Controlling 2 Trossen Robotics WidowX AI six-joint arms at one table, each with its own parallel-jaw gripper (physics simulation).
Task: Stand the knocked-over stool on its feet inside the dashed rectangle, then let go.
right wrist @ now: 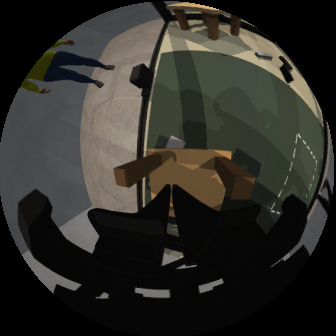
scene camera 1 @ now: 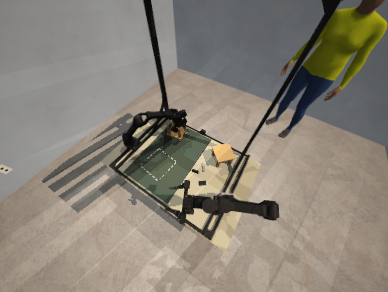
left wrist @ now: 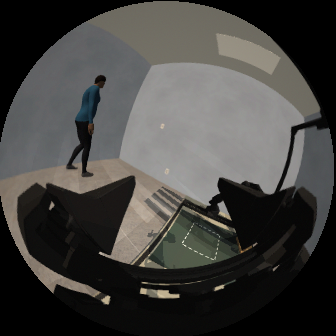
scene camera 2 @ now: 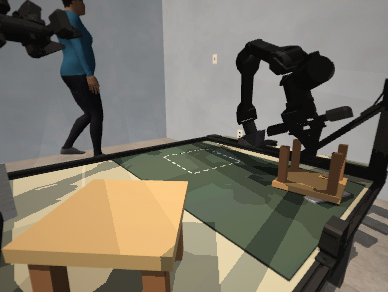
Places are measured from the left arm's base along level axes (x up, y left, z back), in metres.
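Where they show: left gripper, between the fingertips: (scene camera 1: 166,198) (left wrist: 178,180) (scene camera 2: 73,40); right gripper, between the fingertips: (right wrist: 170,187) (scene camera 1: 180,126) (scene camera 2: 313,156); right arm's base, origin of its link: (scene camera 1: 131,141) (left wrist: 213,207) (scene camera 2: 251,133).
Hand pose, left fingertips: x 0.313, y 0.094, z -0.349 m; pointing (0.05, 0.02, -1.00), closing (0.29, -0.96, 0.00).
Things, the pixels of their top centre, and the offset from my left fingertips. "spot": a spot on its surface instead. Level surfaces: height alone.
- knocked-over stool, centre of its top: (right wrist: 171,230) (scene camera 2: 315,144) (scene camera 1: 176,123) dx -0.297, dy -0.729, dz -0.117 m
- dashed rectangle, a spot on its surface: (scene camera 2: 194,173) (left wrist: 214,258) spot: dx -0.415, dy -0.397, dz -0.066 m
- green mat, height of its surface: dx -0.416 m
- light flat piece, centre of its top: (right wrist: 163,165) (scene camera 2: 327,194) dx -0.411, dy -0.764, dz -0.063 m
The knocked-over stool (scene camera 1: 176,133) (scene camera 2: 310,182) (right wrist: 197,172) lies upside down, its seat low over the green mat and its legs pointing up, at the right in scene camera 2. It is outside the dashed rectangle (scene camera 1: 158,180) (scene camera 2: 194,173) (left wrist: 215,259) (right wrist: 298,134). My right gripper (scene camera 1: 177,127) (scene camera 2: 310,151) (right wrist: 170,187) is shut, its fingertips together over the seat's far part, among or beside the legs; nothing shows between them. Its fingers hide the two nearer legs in the right wrist view. My left gripper (scene camera 1: 176,202) (scene camera 2: 71,42) (left wrist: 178,180) is open and empty, high above the table.
A second, upright stool (scene camera 1: 223,153) (scene camera 2: 110,215) (right wrist: 213,25) stands on the pale tabletop beside the green mat (scene camera 1: 192,150) (scene camera 2: 240,215) (right wrist: 225,90). Small dark blocks (scene camera 1: 202,183) (right wrist: 286,72) lie near it. A light flat piece (right wrist: 175,141) is beside the overturned seat. A black frame edges the table.
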